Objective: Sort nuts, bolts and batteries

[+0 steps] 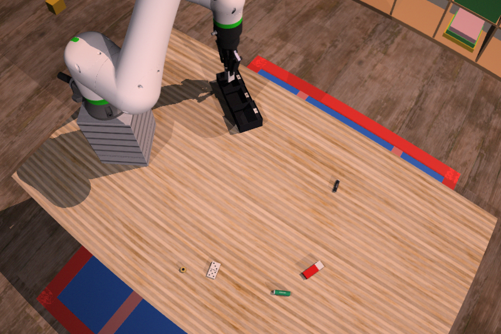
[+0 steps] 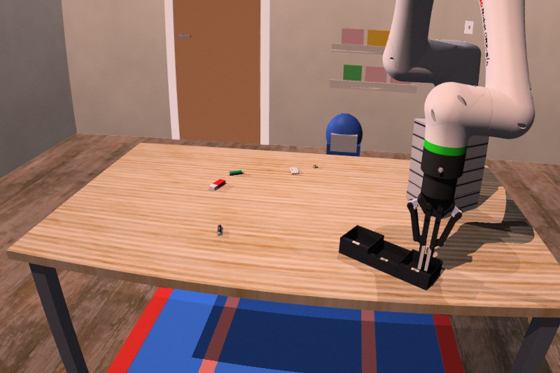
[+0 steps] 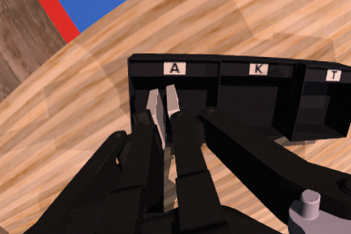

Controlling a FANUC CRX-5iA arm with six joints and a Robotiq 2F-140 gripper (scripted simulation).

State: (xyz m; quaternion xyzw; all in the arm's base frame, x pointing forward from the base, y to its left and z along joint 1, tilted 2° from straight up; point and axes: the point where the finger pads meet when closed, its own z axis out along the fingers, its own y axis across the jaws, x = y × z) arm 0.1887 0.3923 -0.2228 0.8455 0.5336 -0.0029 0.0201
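Now: the dark battery 51 cm ahead of my hand, 21 cm to the right of it and 6 cm below it. Round my hand: white domino (64 cm to the right, 29 cm ahead, 6 cm below); three joined black bins (7 cm ahead, 6 cm to the right, 4 cm below); brass nut (68 cm to the right, 21 cm ahead, 6 cm below).
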